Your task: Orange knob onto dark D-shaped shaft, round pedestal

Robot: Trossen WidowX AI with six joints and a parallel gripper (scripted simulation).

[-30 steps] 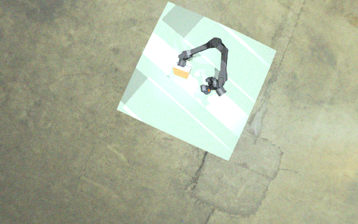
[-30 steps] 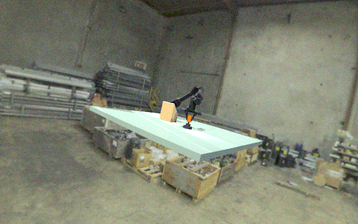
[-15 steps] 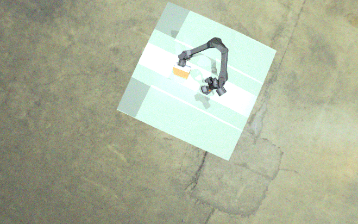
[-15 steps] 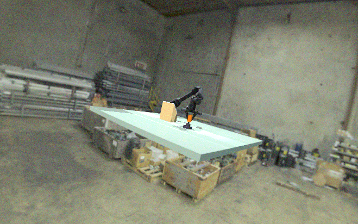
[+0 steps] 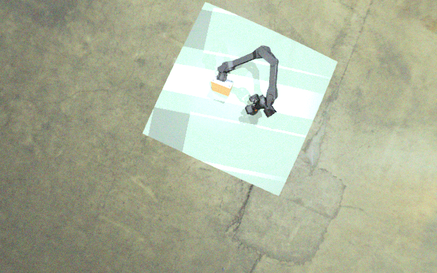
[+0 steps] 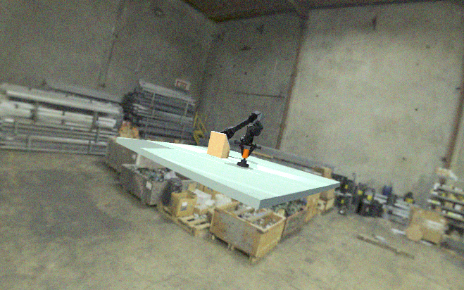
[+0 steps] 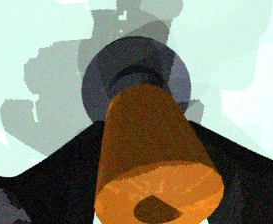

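Right now the orange knob is 20 mm above my gripper tip. From my gripper tip the other things lie so: round pedestal (40 mm below).
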